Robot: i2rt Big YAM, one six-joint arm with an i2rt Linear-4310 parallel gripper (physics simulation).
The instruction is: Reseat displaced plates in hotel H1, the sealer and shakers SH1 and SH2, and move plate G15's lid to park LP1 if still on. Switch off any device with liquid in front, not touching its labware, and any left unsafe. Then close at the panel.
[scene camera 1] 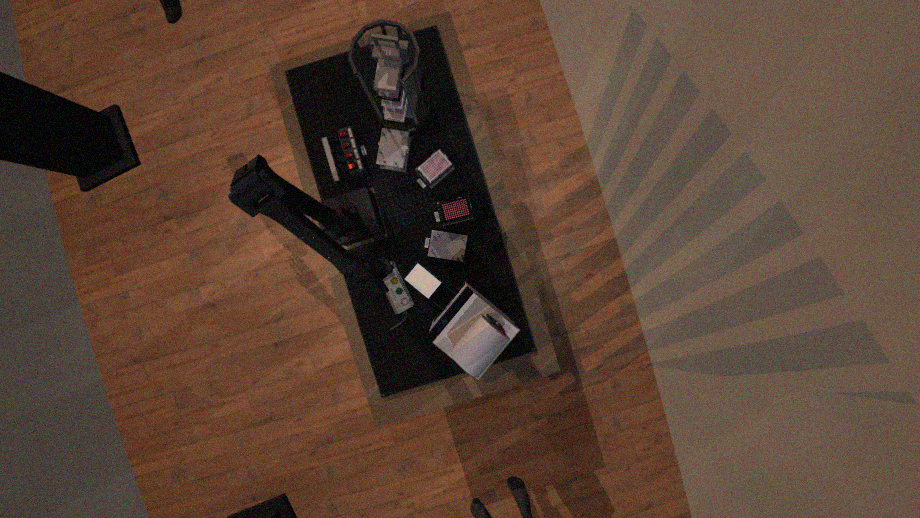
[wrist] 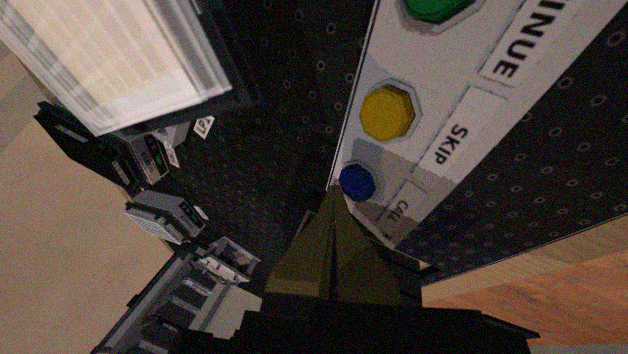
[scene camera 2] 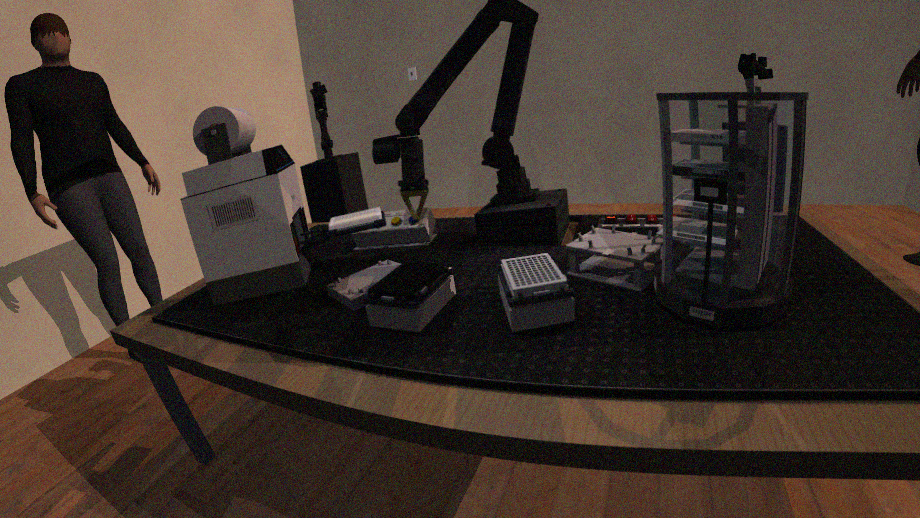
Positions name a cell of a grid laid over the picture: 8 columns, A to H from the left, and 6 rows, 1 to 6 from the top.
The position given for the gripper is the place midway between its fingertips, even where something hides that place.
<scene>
The gripper (scene camera 2: D3) is shut and holds nothing. Also in view: a white lid (wrist: B2). Also in view: a blue CALL button (wrist: E4) and a yellow SKIP button (wrist: E2).
The gripper is seen too in the wrist view (wrist: E4).
</scene>
